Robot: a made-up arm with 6 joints. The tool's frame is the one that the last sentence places.
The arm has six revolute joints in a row. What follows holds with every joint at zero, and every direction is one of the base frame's.
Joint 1 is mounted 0.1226 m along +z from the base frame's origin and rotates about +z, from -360 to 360 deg.
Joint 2 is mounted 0.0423 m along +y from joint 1 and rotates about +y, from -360 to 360 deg.
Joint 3 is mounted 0.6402 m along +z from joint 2 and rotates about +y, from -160 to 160 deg.
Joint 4 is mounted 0.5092 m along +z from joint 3 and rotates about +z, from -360 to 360 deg.
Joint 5 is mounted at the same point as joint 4 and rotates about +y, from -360 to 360 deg.
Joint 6 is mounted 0.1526 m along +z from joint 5 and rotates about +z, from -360 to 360 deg.
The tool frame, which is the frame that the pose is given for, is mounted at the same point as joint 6; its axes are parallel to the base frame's.
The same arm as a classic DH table. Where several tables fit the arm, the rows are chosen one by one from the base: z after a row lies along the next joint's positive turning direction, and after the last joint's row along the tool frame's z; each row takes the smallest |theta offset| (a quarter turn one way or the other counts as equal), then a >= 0, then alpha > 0; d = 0 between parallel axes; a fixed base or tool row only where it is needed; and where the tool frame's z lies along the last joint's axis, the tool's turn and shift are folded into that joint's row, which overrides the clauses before.
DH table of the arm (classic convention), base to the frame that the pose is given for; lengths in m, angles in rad. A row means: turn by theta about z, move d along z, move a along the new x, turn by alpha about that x. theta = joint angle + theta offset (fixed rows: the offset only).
joint 1: d 0.1226  theta offset 0  a 0  alpha -1.5708
joint 2: d 0  theta offset -1.5708  a 0.6402  alpha 0
joint 3: d 0.0423  theta offset 1.5708  a 0  alpha 1.5708
joint 4: d 0.5092  theta offset 0  a 0  alpha -1.5708
joint 5: d 0  theta offset 0  a 0  alpha 1.5708
joint 6: d 0.1526  theta offset 0  a 0  alpha 0
Joint limits (rad, base to tool): -6.2832..6.2832 -6.2832..6.2832 -2.7925..2.7925 -6.2832..6.2832 -6.2832..6.2832 -6.2832..6.2832

